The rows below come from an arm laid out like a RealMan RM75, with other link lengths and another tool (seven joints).
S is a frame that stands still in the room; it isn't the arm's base.
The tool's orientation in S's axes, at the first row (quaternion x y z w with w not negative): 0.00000, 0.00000, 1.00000, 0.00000
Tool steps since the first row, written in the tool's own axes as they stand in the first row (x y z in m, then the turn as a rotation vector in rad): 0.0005, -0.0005, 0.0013, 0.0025, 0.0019, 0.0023; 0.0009, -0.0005, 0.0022, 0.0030, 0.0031, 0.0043; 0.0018, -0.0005, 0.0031, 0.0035, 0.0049, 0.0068; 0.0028, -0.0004, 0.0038, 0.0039, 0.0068, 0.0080; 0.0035, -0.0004, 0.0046, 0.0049, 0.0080, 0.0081; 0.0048, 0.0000, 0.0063, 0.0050, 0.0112, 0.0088; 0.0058, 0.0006, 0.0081, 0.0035, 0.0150, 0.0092; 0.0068, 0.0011, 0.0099, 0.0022, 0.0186, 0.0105; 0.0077, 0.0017, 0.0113, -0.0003, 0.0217, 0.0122; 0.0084, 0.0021, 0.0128, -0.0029, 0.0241, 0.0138; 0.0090, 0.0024, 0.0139, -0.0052, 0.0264, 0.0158
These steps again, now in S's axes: -0.0005, 0.0005, 0.0013, -0.0025, -0.0019, 0.0023; -0.0009, 0.0005, 0.0022, -0.0030, -0.0031, 0.0043; -0.0018, 0.0005, 0.0031, -0.0035, -0.0049, 0.0068; -0.0028, 0.0004, 0.0038, -0.0039, -0.0068, 0.0080; -0.0035, 0.0004, 0.0046, -0.0049, -0.0080, 0.0081; -0.0048, 0.0000, 0.0063, -0.0050, -0.0112, 0.0088; -0.0058, -0.0006, 0.0081, -0.0035, -0.0150, 0.0092; -0.0068, -0.0011, 0.0099, -0.0022, -0.0186, 0.0105; -0.0077, -0.0017, 0.0113, 0.0003, -0.0217, 0.0122; -0.0084, -0.0021, 0.0128, 0.0029, -0.0241, 0.0138; -0.0090, -0.0024, 0.0139, 0.0052, -0.0264, 0.0158
